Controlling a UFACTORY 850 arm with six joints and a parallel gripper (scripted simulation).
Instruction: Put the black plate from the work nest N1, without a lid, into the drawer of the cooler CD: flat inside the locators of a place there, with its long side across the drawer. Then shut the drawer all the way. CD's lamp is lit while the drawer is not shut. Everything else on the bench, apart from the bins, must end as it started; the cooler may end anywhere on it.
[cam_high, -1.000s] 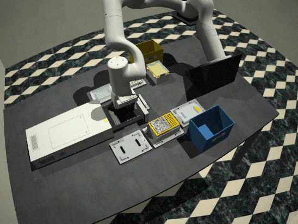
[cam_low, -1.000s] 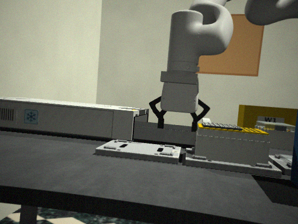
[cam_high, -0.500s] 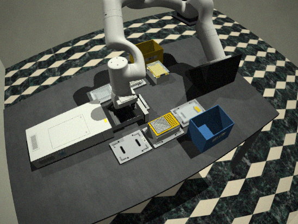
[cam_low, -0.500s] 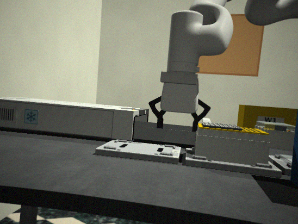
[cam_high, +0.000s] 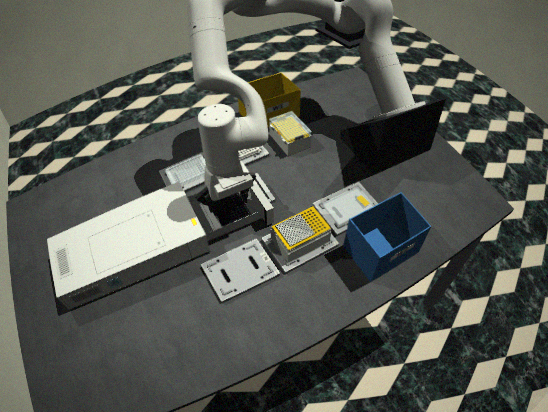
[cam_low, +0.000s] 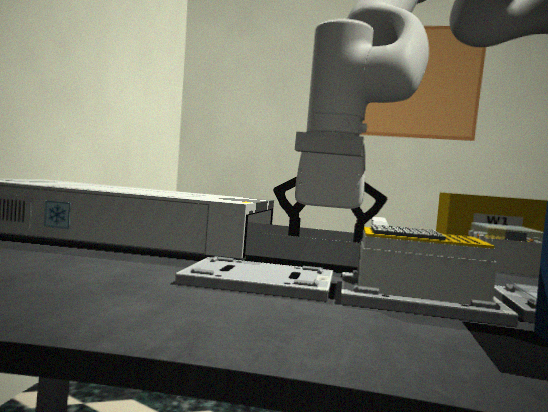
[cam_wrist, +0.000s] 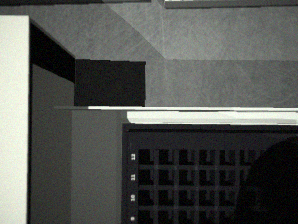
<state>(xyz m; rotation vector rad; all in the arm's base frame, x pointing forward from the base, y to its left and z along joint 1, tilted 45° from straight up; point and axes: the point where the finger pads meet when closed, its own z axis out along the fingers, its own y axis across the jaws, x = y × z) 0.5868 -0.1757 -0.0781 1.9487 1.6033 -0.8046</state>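
My hand is 1 cm above the black plate. Also, from my hand: white cooler CD 18 cm ahead, 2 cm to the right, 1 cm above; then blue bin 26 cm behind, 35 cm to the left; then yellow-topped tip box 10 cm behind, 20 cm to the left, 2 cm above.
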